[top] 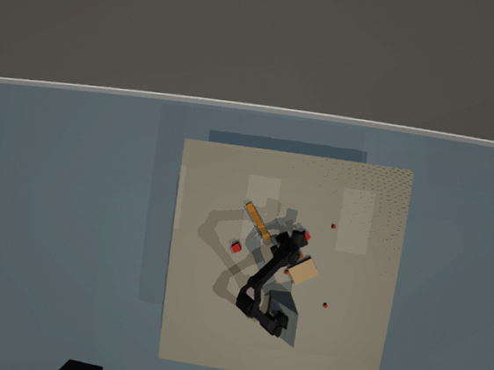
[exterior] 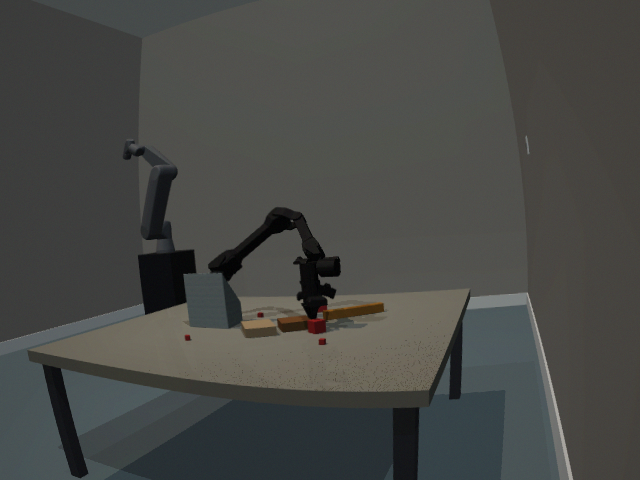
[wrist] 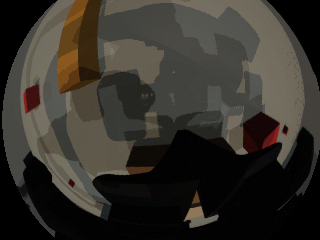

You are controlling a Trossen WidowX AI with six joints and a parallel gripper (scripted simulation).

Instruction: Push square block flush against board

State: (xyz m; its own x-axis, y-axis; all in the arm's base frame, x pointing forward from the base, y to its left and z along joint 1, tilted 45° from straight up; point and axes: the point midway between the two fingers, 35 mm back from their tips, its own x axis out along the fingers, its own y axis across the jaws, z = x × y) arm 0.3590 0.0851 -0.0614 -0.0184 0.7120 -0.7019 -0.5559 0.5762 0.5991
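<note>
Now: the square block 5 cm behind my gripper tip, 3 cm to the right of it and 1 cm above it. Round my gripper tip: board (9 cm ahead, 17 cm to the left, 1 cm above).
</note>
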